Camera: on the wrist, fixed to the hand. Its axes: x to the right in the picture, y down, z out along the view.
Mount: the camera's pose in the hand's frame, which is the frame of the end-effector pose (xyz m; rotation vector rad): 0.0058 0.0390 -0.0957 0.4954 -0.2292 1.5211
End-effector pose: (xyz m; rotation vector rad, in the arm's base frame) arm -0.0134 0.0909 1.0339 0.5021 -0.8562 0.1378
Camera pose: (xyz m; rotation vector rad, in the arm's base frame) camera 0.0440 0.1702 1.0002 0.2165 -1.2832 1.7401
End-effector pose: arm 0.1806 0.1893 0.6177 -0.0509 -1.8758 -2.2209
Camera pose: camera 0.1945 0.0891 0.6394 -1.1908 -1.4554 -0.7168
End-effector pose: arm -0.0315 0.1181 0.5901 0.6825 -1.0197 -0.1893
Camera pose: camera 0.0451 0.1876 0.5854 0.1619 -1.5719 1.3656
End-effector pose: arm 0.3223 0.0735 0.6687 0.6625 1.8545 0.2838
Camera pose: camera 0.2449 0.1198 0.7195 2.2622 0.8458 0.6630
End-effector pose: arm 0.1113 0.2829 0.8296 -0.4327 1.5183 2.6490
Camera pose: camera 0.1187 0.1807 0.8151 -0.8100 -1.5176 -1.2628
